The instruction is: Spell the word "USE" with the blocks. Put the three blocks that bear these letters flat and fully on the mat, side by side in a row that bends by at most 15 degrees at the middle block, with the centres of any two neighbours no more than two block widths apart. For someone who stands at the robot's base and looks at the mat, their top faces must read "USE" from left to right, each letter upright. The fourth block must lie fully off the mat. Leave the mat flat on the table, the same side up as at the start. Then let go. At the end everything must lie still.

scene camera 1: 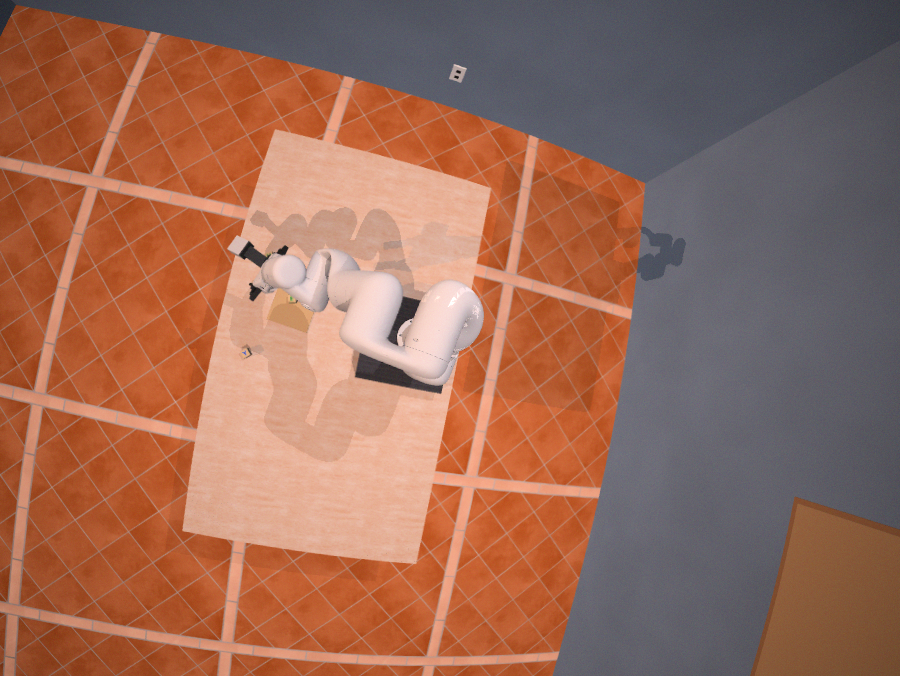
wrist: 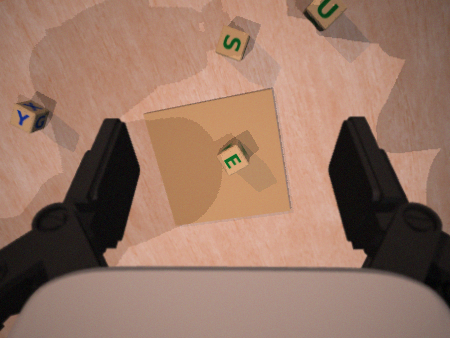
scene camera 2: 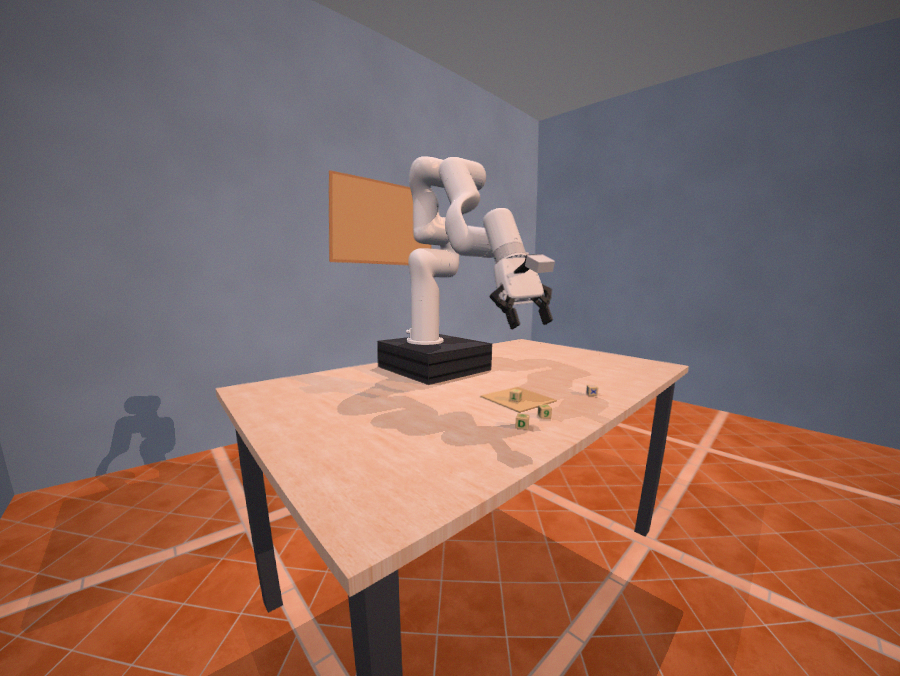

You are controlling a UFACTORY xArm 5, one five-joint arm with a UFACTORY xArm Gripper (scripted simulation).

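Note:
My gripper (scene camera 2: 532,325) is visible to me from elsewhere too, since I see the gripper (scene camera 1: 262,273) and again the gripper (wrist: 233,143). There is a mat (scene camera 1: 294,315), which I also find in the wrist view (wrist: 186,140) and in scene camera 2 (scene camera 2: 530,400). An S block (wrist: 232,43) is here as well, and so is an E block (wrist: 233,157).

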